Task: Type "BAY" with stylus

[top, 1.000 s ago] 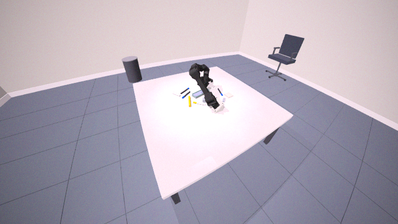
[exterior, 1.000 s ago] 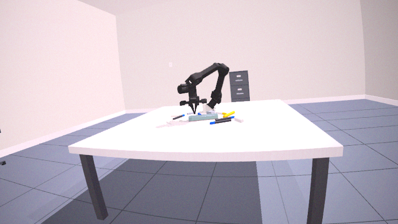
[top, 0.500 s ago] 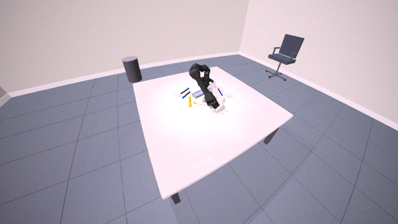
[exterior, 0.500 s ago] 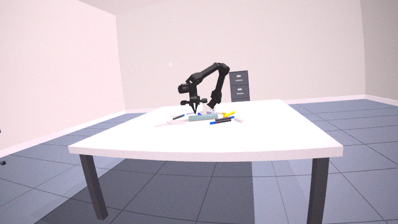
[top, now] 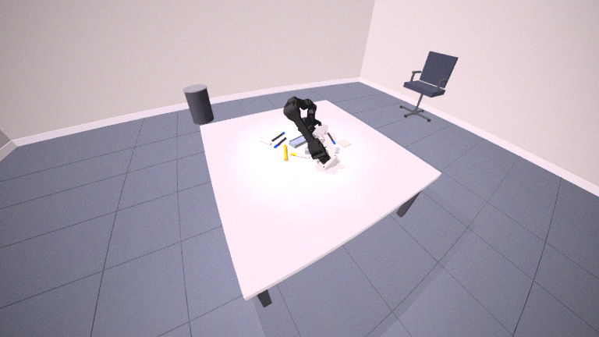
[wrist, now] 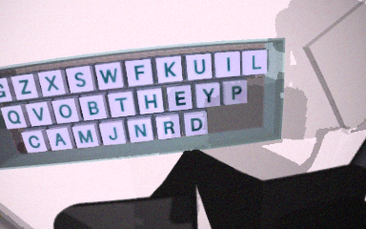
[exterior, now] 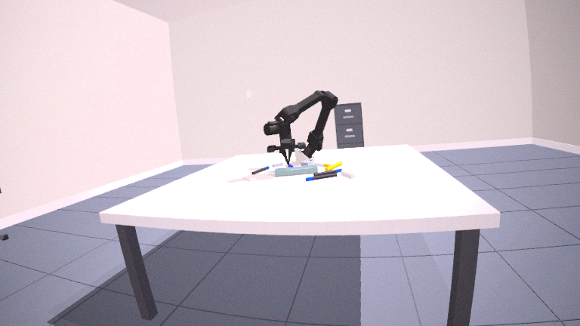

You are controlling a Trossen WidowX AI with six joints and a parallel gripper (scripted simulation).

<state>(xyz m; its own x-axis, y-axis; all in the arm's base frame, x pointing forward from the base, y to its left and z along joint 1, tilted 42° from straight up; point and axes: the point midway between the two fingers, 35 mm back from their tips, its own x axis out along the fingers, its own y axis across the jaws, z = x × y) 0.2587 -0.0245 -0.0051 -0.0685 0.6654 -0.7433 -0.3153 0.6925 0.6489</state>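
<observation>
Right now my gripper tip is 12 cm past the blue stylus, 4 cm to the left of it and 3 cm above it. Round my gripper tip: white stylus tip (15 cm behind, 5 cm to the right, 3 cm below); then yellow marker (7 cm behind, 21 cm to the left, 3 cm below); then grey block (18 cm behind, 13 cm to the right, 3 cm below).
</observation>
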